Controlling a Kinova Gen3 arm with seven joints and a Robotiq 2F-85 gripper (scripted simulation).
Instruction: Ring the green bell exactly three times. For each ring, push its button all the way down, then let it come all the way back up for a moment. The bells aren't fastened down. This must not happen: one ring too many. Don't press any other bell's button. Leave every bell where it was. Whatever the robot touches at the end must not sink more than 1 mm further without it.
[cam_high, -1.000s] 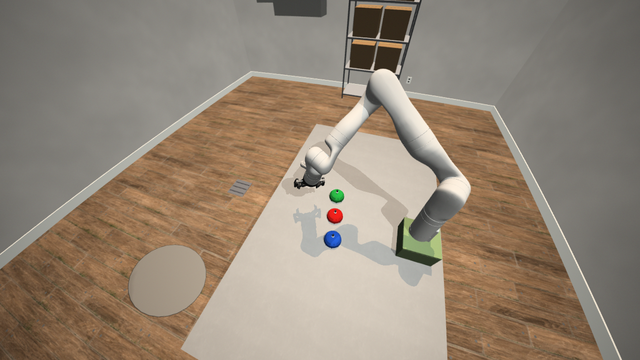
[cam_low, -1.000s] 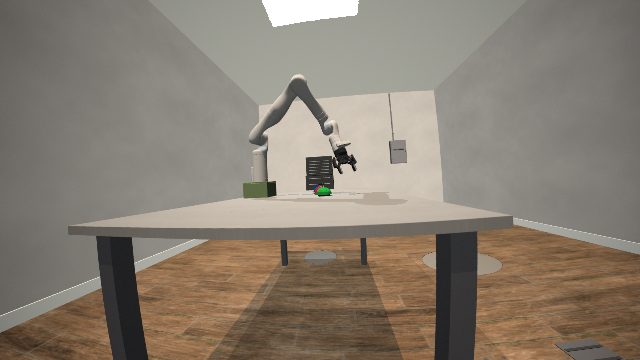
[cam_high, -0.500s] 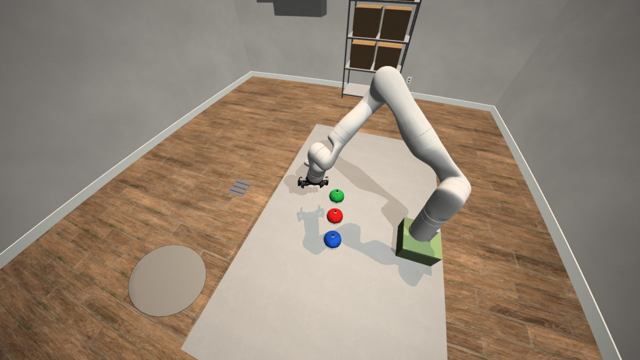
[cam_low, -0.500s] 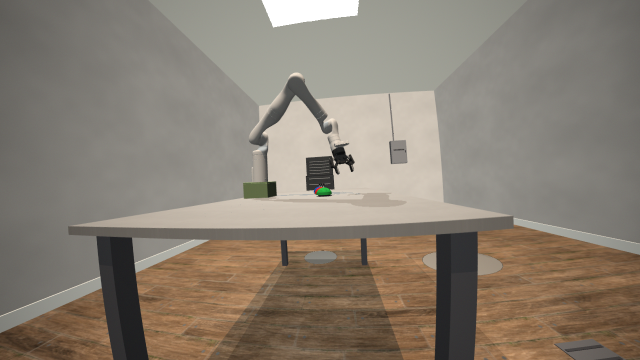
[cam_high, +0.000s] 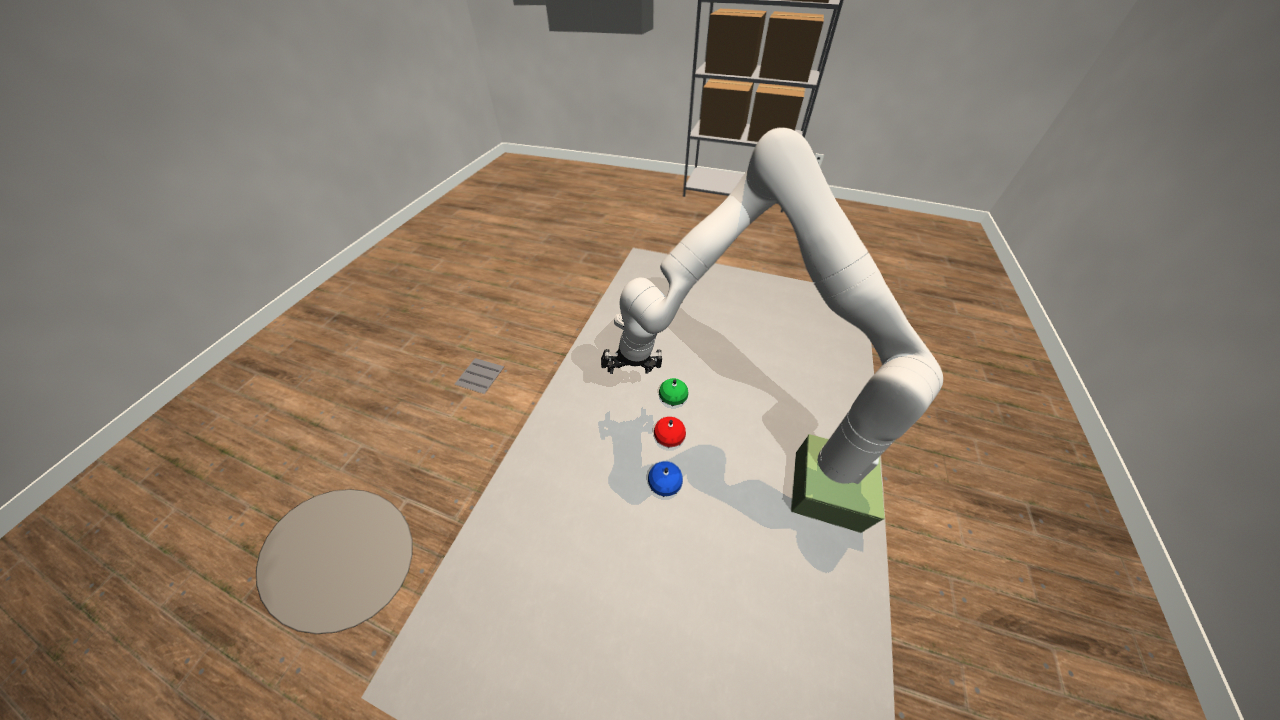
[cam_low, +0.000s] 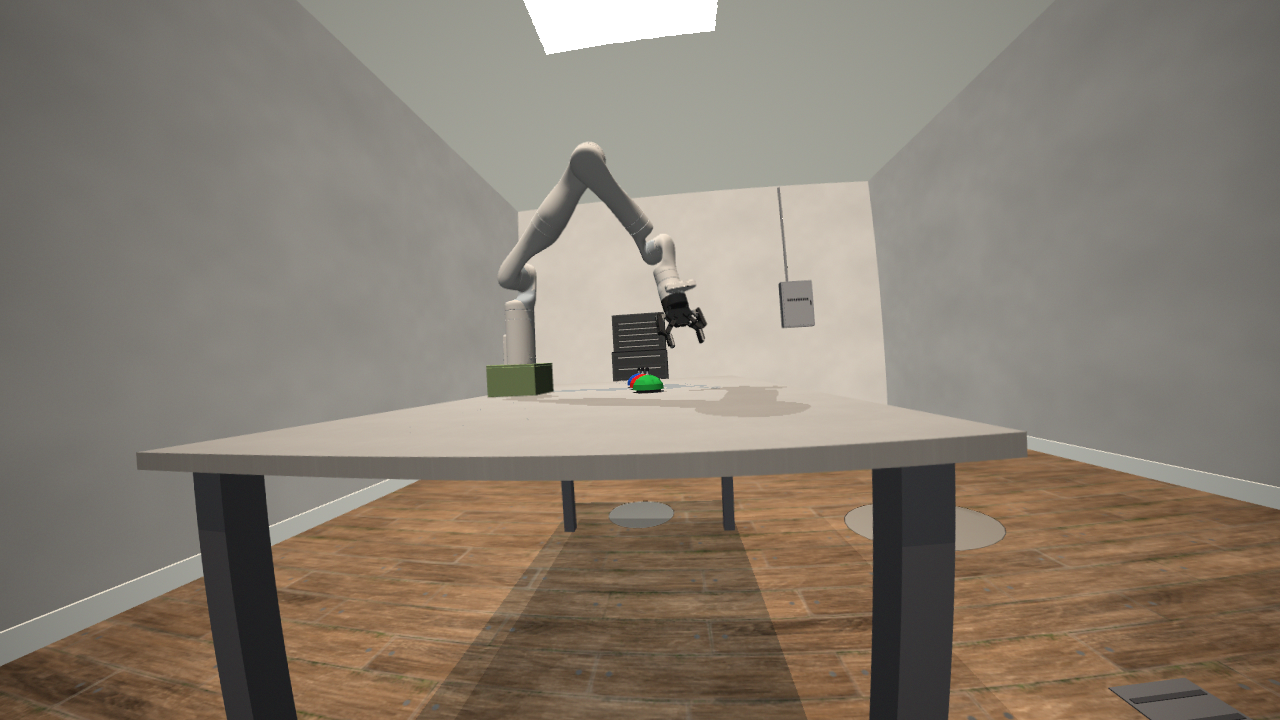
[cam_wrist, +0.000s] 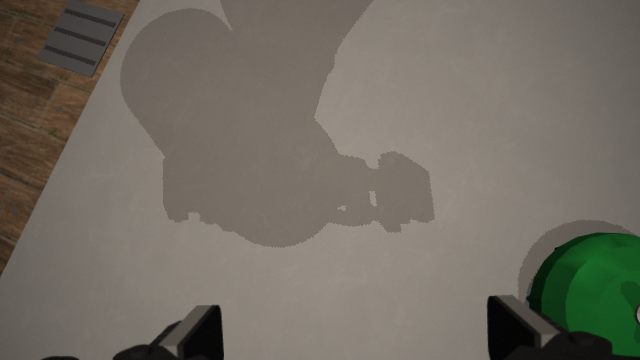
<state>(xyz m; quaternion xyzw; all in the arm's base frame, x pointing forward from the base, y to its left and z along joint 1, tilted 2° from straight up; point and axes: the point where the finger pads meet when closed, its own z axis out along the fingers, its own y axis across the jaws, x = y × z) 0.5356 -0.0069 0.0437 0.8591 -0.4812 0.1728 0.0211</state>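
My gripper is now 100 mm past the green bell, 90 mm above it and 70 mm to the left of it. Also, from my hand: red bell 150 mm behind, 90 mm below, 60 mm to the left; blue bell 190 mm behind, 180 mm to the left, 90 mm below.
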